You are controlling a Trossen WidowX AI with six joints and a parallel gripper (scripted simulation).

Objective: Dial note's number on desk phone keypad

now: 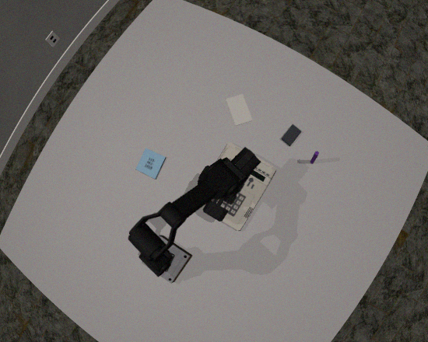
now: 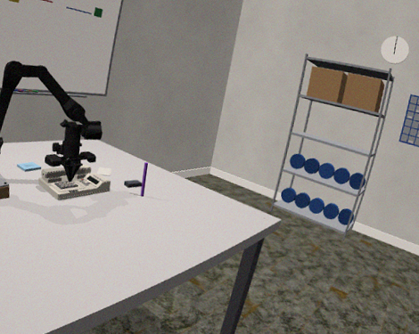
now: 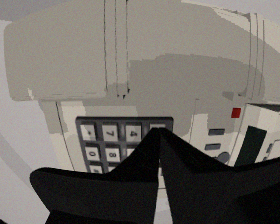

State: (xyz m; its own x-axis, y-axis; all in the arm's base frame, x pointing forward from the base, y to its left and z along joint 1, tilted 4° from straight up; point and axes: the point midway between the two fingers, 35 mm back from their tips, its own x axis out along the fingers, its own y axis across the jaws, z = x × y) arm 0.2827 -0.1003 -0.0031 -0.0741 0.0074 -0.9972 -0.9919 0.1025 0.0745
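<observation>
Right now the beige desk phone is 20 mm ahead of my hand and 40 mm below it. Round my hand: purple stick: 200 mm ahead, 190 mm to the right; then handset: 20 mm ahead, 50 mm to the left, 20 mm below; then white card: 260 mm ahead, 90 mm to the left, 60 mm below.
</observation>
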